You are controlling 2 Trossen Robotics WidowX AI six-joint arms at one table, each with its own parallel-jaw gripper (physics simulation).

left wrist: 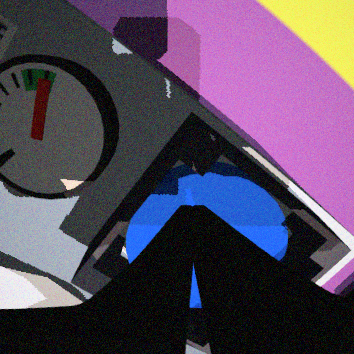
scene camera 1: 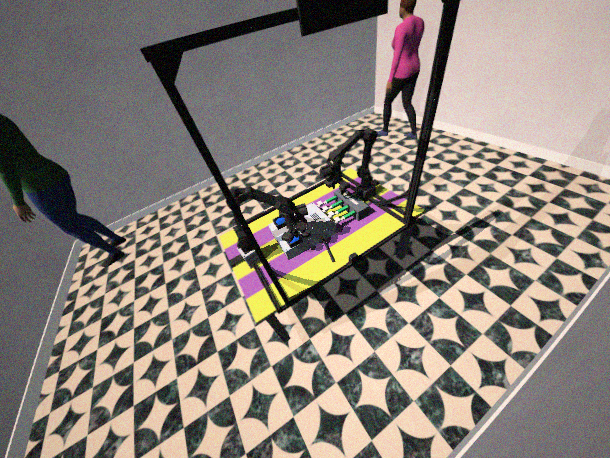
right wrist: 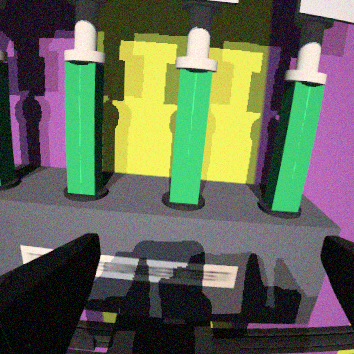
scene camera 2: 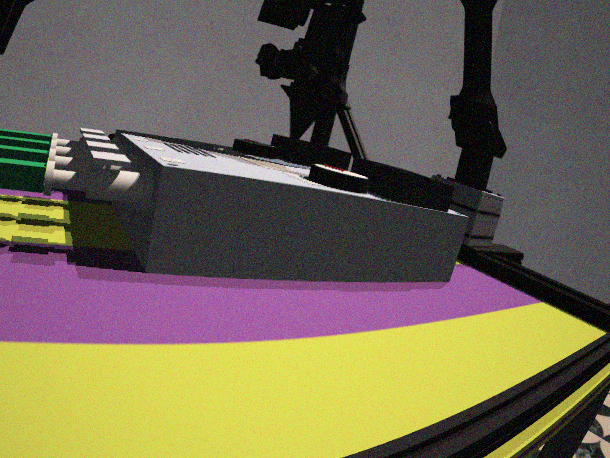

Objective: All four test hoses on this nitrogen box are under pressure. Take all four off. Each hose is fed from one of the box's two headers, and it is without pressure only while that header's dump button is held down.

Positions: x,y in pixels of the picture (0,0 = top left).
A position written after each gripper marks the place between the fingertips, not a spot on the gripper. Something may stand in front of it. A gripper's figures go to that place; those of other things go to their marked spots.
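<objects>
The right gripper (right wrist: pixel 212 246) is 0.10 m from the lens, while a dark grey manifold (right wrist: pixel 230 258) is 0.19 m from the lens.
</objects>
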